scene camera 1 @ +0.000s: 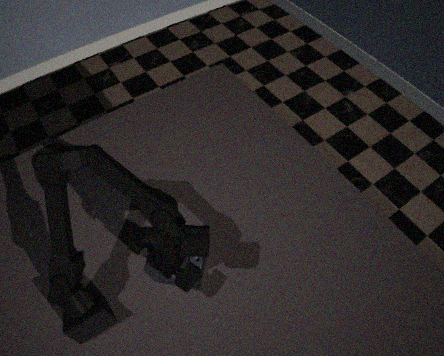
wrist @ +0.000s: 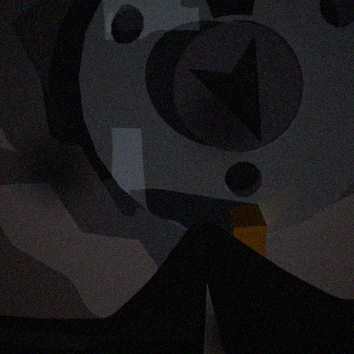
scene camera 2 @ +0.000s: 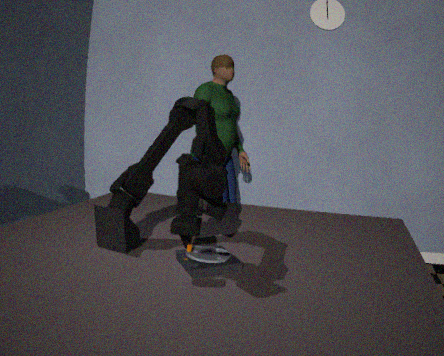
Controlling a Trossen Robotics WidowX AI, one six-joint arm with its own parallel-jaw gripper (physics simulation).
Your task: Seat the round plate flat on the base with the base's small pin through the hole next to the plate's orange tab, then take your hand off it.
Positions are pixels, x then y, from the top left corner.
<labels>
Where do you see a dark square base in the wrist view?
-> At 53, 43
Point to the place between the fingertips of my gripper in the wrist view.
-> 202, 234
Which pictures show my gripper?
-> Scene camera 1, the wrist view and scene camera 2: all of them.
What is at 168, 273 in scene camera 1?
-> My gripper.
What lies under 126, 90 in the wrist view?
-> A round grey plate.
</labels>
